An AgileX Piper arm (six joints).
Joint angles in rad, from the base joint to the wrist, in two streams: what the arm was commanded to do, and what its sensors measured. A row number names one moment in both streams.
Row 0, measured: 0.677, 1.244, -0.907, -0.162, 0.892, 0.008
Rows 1 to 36, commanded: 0.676, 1.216, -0.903, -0.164, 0.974, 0.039; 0.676, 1.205, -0.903, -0.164, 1.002, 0.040; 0.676, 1.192, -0.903, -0.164, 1.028, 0.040; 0.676, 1.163, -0.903, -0.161, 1.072, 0.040; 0.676, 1.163, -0.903, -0.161, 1.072, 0.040; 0.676, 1.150, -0.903, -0.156, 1.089, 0.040; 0.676, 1.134, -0.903, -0.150, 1.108, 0.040; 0.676, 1.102, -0.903, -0.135, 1.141, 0.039; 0.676, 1.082, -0.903, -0.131, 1.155, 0.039; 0.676, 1.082, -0.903, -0.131, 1.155, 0.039; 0.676, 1.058, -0.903, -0.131, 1.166, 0.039; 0.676, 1.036, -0.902, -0.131, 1.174, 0.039; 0.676, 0.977, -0.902, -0.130, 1.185, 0.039; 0.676, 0.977, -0.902, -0.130, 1.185, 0.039; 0.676, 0.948, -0.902, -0.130, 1.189, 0.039; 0.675, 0.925, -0.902, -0.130, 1.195, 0.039; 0.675, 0.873, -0.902, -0.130, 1.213, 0.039; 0.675, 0.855, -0.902, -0.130, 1.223, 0.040; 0.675, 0.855, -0.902, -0.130, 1.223, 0.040; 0.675, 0.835, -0.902, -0.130, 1.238, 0.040; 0.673, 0.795, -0.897, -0.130, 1.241, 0.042; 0.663, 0.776, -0.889, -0.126, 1.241, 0.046; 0.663, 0.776, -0.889, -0.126, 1.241, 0.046; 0.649, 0.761, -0.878, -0.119, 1.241, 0.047; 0.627, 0.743, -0.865, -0.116, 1.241, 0.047; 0.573, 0.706, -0.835, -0.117, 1.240, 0.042; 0.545, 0.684, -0.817, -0.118, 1.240, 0.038; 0.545, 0.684, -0.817, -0.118, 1.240, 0.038; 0.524, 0.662, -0.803, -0.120, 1.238, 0.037; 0.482, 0.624, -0.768, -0.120, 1.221, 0.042; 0.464, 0.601, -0.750, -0.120, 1.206, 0.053; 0.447, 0.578, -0.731, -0.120, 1.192, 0.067; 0.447, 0.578, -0.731, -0.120, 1.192, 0.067; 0.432, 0.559, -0.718, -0.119, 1.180, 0.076; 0.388, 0.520, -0.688, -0.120, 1.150, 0.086; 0.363, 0.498, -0.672, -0.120, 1.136, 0.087
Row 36, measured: 0.418, 0.548, -0.710, -0.121, 1.179, 0.068
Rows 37 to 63, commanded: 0.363, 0.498, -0.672, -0.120, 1.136, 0.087; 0.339, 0.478, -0.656, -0.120, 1.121, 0.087; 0.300, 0.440, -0.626, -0.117, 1.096, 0.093; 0.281, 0.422, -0.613, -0.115, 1.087, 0.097; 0.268, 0.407, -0.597, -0.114, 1.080, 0.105; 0.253, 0.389, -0.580, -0.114, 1.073, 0.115; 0.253, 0.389, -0.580, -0.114, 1.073, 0.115; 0.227, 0.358, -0.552, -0.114, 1.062, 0.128; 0.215, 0.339, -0.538, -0.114, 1.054, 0.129; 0.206, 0.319, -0.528, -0.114, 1.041, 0.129; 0.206, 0.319, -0.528, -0.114, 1.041, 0.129; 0.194, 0.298, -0.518, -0.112, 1.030, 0.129; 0.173, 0.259, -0.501, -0.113, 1.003, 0.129; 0.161, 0.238, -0.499, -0.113, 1.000, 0.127; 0.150, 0.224, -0.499, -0.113, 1.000, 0.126; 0.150, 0.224, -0.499, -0.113, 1.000, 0.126; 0.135, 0.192, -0.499, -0.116, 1.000, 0.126; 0.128, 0.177, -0.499, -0.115, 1.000, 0.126; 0.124, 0.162, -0.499, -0.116, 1.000, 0.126; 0.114, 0.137, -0.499, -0.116, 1.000, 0.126; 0.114, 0.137, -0.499, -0.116, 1.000, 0.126; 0.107, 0.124, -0.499, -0.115, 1.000, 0.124; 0.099, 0.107, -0.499, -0.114, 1.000, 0.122; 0.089, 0.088, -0.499, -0.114, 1.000, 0.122; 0.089, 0.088, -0.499, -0.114, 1.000, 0.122; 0.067, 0.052, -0.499, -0.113, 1.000, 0.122; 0.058, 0.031, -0.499, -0.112, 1.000, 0.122
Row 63, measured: 0.085, 0.080, -0.500, -0.111, 1.006, 0.124
